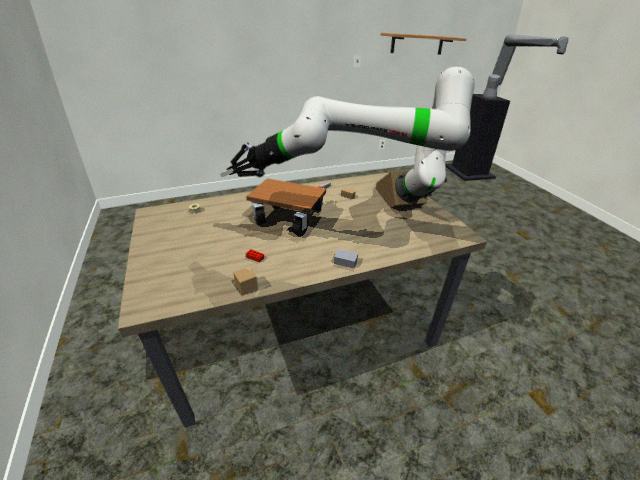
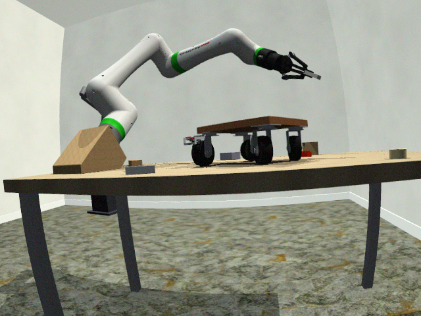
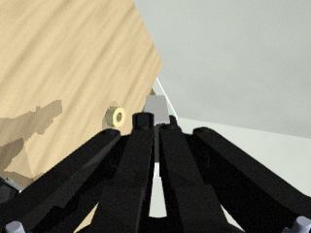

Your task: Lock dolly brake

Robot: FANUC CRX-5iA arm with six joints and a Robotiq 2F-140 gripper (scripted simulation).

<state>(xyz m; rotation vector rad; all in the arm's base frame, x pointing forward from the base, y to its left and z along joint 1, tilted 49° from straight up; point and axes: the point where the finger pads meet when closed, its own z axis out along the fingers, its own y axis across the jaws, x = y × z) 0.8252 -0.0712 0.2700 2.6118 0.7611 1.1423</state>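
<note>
My hand is 400 mm past the brake pedal, 250 mm to the left of it and 230 mm above it. The rest, counted from my hand: wooden cube (280 mm to the left, 280 mm below, 20 mm behind); then tape roll (300 mm to the right, 300 mm below, 200 mm ahead); then red brick (300 mm below, 120 mm to the left, 60 mm behind).
</note>
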